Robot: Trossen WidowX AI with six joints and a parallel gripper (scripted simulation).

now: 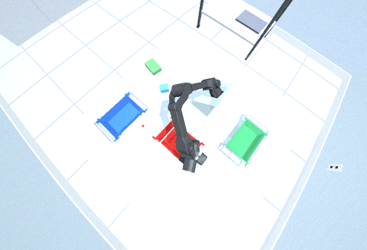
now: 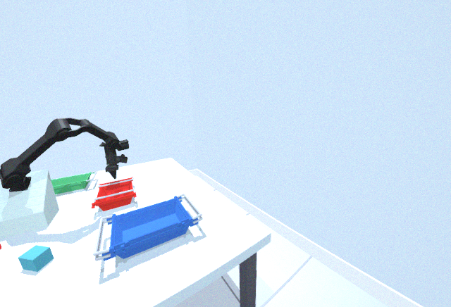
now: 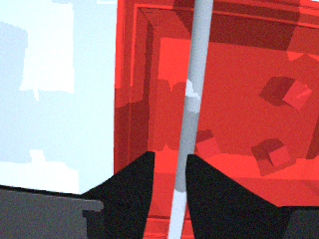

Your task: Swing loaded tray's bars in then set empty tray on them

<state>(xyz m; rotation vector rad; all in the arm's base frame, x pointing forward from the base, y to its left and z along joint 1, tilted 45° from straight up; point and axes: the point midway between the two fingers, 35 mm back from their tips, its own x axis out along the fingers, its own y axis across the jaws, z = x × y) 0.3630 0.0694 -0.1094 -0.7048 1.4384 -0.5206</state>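
My gripper tip is 320 mm past the green tray, 220 mm to the right of it and 40 mm above it. From my gripper tip the other things lie so: green block (660 mm to the right, 250 mm behind, 70 mm below); cyan block (450 mm to the right, 190 mm behind, 60 mm below).
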